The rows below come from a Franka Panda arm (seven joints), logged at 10 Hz.
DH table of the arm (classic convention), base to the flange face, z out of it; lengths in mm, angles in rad. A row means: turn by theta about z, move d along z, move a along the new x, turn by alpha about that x. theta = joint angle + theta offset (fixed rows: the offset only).
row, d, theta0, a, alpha
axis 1, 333, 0, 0, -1.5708
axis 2, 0, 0, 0, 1.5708
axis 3, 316, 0, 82.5, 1.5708
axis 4, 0, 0, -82.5, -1.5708
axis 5, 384, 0, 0, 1.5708
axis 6, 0, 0, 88, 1.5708
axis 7, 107, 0, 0, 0
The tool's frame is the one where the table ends.
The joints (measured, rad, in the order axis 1, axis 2, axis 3, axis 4, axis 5, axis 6, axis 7), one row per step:
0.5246 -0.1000 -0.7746 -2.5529 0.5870 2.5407 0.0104
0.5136 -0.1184 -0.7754 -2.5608 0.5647 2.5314 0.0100
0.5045 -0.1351 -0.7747 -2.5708 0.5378 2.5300 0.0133
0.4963 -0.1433 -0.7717 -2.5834 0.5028 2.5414 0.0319
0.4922 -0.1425 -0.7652 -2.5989 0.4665 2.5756 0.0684
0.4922 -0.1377 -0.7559 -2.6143 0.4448 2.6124 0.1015
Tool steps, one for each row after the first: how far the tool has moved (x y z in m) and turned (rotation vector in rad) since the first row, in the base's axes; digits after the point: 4 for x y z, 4 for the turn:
-0.0039 -0.0028 0.0022 0.0032 0.0000 0.0104
-0.0077 -0.0046 0.0036 -0.0011 -0.0004 0.0215
-0.0113 -0.0059 0.0024 -0.0186 0.0058 0.0234
-0.0136 -0.0057 -0.0007 -0.0499 0.0109 0.0093
-0.0152 -0.0029 -0.0046 -0.0760 0.0133 -0.0065

